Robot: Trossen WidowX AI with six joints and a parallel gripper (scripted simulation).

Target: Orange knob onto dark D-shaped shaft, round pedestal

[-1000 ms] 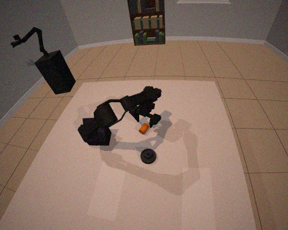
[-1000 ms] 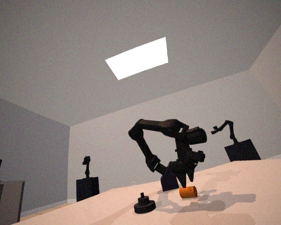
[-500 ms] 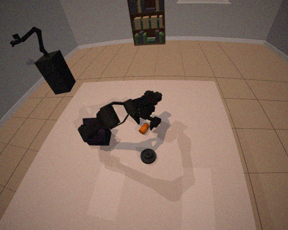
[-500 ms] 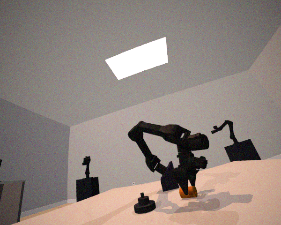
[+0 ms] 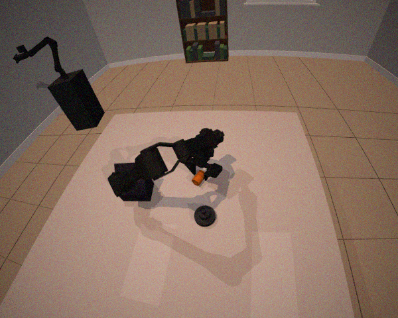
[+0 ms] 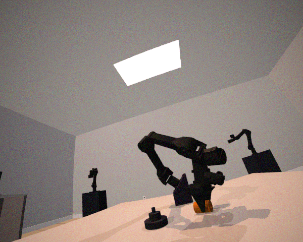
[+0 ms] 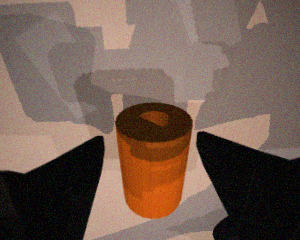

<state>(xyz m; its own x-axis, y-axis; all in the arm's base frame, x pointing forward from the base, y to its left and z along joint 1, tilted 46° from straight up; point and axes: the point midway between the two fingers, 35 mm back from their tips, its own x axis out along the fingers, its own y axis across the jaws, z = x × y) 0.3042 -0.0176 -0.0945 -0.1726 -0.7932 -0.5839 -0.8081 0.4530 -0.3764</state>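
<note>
Now: the orange knob 10 mm to the right of my gripper tip and 10 mm above it. Round my gripper tip: round pedestal (10 mm ahead, 190 mm to the right, 20 mm above).
</note>
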